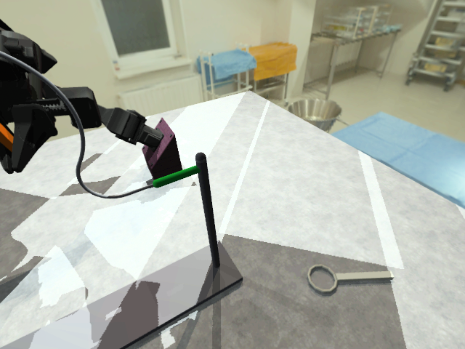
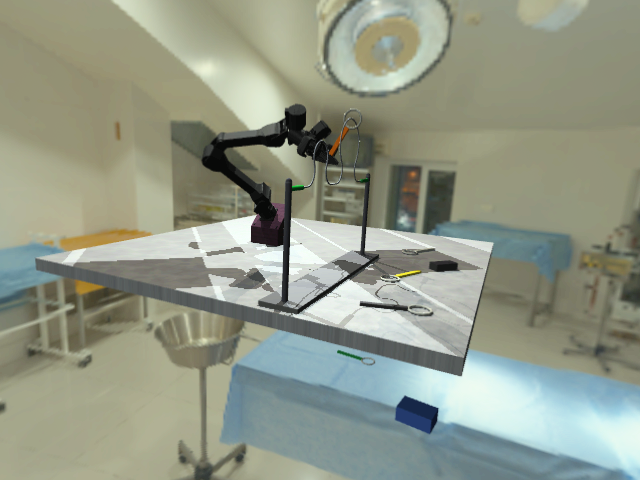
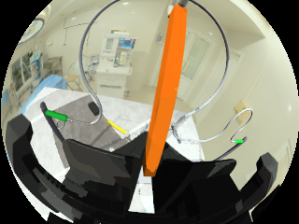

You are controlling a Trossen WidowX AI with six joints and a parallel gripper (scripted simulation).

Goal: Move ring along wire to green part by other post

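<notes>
Now: gripper tip 2 cm short of the ring with orange handle, 1 cm to the right of it and 10 cm below it. The rest, counted from my gripper tip: black block: 34 cm ahead, 20 cm to the left, 33 cm below.
</notes>
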